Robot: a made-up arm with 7 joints. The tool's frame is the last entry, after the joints. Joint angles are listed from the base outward.
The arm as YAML. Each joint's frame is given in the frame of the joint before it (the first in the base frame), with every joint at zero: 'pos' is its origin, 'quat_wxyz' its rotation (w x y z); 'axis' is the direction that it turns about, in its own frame. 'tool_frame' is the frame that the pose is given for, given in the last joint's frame.
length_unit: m
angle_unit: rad
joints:
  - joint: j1
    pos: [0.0, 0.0, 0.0]
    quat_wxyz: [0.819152, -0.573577, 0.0, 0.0]
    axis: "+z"
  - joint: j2
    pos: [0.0, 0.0, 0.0]
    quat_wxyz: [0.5, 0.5, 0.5, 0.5]
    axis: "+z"
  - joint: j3
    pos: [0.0, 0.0, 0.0]
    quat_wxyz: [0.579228, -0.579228, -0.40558, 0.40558]
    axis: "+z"
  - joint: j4
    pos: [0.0, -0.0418, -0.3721]
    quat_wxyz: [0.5, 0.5, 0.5, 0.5]
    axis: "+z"
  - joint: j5
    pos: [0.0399, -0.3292, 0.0]
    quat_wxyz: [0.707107, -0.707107, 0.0, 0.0]
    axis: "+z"
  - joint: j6
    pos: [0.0, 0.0, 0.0]
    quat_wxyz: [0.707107, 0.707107, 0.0, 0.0]
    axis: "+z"
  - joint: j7
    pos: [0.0, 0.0, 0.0]
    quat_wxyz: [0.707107, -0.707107, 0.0, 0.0]
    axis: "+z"
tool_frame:
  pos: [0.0, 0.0, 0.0]
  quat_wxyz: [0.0, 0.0, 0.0, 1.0]
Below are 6 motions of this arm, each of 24 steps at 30 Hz.
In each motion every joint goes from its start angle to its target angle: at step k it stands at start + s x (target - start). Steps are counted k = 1, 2, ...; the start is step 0. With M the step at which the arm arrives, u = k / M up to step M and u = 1 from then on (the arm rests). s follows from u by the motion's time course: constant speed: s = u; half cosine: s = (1 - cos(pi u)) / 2; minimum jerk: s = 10 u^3 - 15 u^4 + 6 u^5.
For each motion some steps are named. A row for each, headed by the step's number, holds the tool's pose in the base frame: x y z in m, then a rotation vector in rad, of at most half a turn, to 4 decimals.
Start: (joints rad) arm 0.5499 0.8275 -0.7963 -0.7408 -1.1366 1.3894 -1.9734
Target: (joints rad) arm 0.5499 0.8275 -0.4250 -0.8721 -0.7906 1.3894 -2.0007
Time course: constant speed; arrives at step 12
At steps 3, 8, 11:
3: -0.1745 0.3624 -0.5488 0.1754 -1.9915 1.6935
8: -0.1346 0.3768 -0.5437 0.2627 -2.1880 1.8706
11: -0.1110 0.3873 -0.5373 0.3091 -2.2990 1.9835

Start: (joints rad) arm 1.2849 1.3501 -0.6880 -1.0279 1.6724 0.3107 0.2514
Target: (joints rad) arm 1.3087 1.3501 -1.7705 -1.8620 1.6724 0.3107 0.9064
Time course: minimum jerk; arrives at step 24
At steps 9, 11, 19, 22, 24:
9: -0.4443 0.3708 -0.2101 0.4420 0.9211 1.0269
11: -0.4694 0.3077 -0.1927 0.3615 1.0872 1.1072
19: -0.4854 0.1051 -0.0482 0.2065 1.7609 1.4216
22: -0.4780 0.0862 -0.0267 0.2037 1.8476 1.4581
24: -0.4773 0.0847 -0.0249 0.2036 1.8550 1.4612

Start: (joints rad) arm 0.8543 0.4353 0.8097 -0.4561 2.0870 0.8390 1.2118
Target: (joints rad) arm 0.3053 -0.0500 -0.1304 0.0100 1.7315 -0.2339 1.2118
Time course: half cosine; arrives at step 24
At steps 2, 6, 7, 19, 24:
2: -0.4363 0.3294 -0.4403 0.4714 0.3501 -2.4307
6: -0.4103 0.2787 -0.4995 0.2768 0.2664 -2.4647
7: -0.3992 0.2587 -0.5196 0.2048 0.2366 -2.4849
19: -0.2202 -0.0133 -0.6672 0.5160 -0.1334 3.0078
24: -0.1955 -0.0452 -0.6716 0.4905 -0.1870 2.8459

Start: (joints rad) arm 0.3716 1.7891 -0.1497 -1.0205 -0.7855 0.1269 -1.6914
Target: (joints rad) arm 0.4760 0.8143 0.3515 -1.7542 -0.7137 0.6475 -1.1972
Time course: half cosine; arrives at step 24
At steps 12, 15, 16, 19, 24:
12: 0.2246 0.5068 -0.2080 1.6563 1.1523 -2.2445
15: 0.2164 0.4590 -0.2453 1.7095 0.8716 -1.9720
16: 0.2131 0.4448 -0.2532 1.7143 0.7964 -1.8828
19: 0.2028 0.4109 -0.2667 1.7077 0.6303 -1.6518
24: 0.1936 0.3887 -0.2717 1.6897 0.5311 -1.4841

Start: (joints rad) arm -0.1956 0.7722 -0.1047 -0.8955 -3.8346 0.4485 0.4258
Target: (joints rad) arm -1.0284 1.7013 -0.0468 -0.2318 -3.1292 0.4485 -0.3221
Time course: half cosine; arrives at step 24
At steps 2, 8, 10, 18, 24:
2: 0.3815 0.3904 -0.3868 -1.3474 -0.6287 1.7282
8: 0.4176 0.4870 -0.2385 -1.3473 -1.0009 1.5889
10: 0.4172 0.5289 -0.1531 -1.3527 -1.2046 1.5187
18: 0.2629 0.6343 0.1608 -1.3952 -2.0773 1.2623
24: 0.1739 0.6474 0.2216 -1.4109 -2.3553 1.1997

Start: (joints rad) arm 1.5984 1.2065 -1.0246 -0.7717 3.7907 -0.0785 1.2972
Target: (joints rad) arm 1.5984 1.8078 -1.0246 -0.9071 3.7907 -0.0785 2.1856
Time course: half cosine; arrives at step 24
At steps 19, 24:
19: -0.3394 0.5715 0.0669 -0.5285 1.5973 -1.5896
24: -0.3065 0.5876 0.0700 -0.4317 1.6262 -1.5641

